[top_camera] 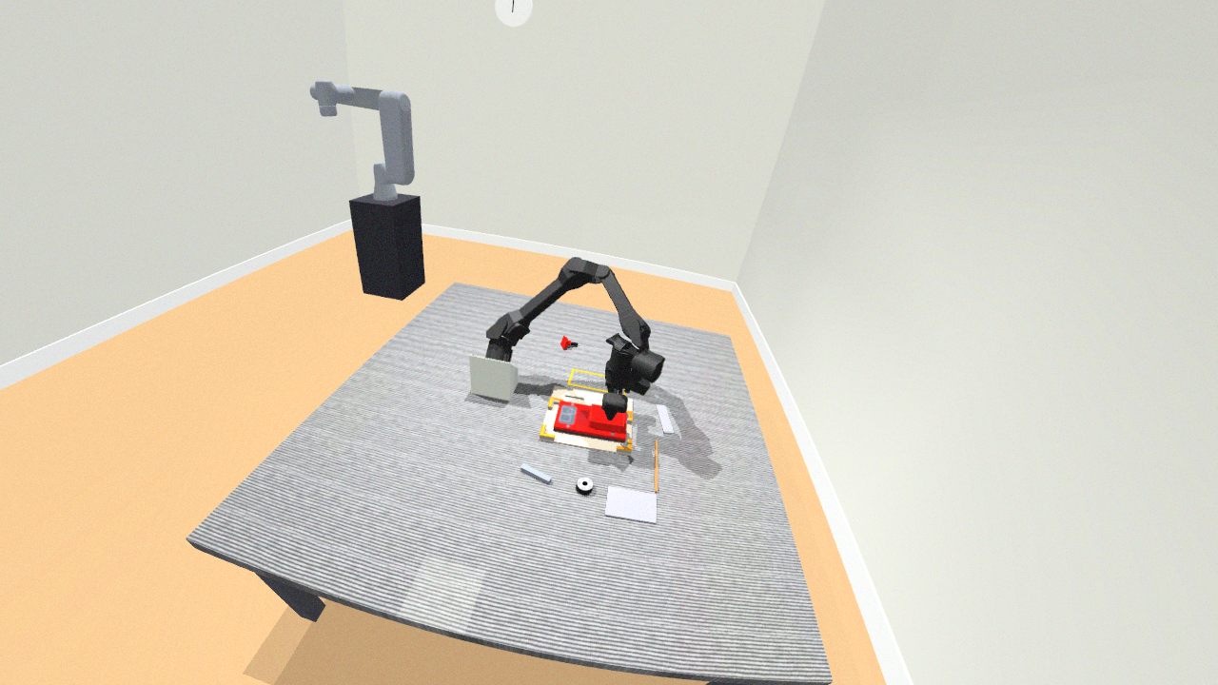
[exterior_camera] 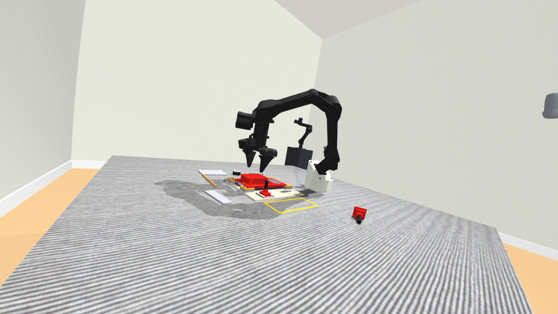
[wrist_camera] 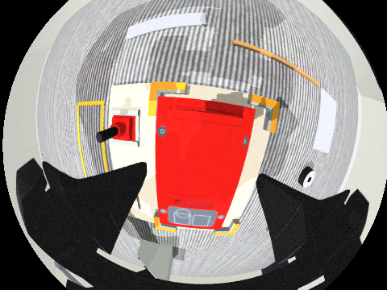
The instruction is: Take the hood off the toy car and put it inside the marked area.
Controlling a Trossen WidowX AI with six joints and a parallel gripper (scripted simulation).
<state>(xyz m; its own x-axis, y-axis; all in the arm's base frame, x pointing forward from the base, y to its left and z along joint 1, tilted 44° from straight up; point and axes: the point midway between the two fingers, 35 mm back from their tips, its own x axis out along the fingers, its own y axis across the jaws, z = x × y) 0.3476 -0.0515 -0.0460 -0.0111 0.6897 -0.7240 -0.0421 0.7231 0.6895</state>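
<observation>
The red hood is 4 cm below my gripper tip. Also, from my gripper tip: pencil 15 cm ahead, 11 cm to the right, 7 cm below; then grey strip 17 cm ahead, 8 cm to the left, 7 cm below; then small black ring 22 cm to the right, 7 cm below, 3 cm behind.
</observation>
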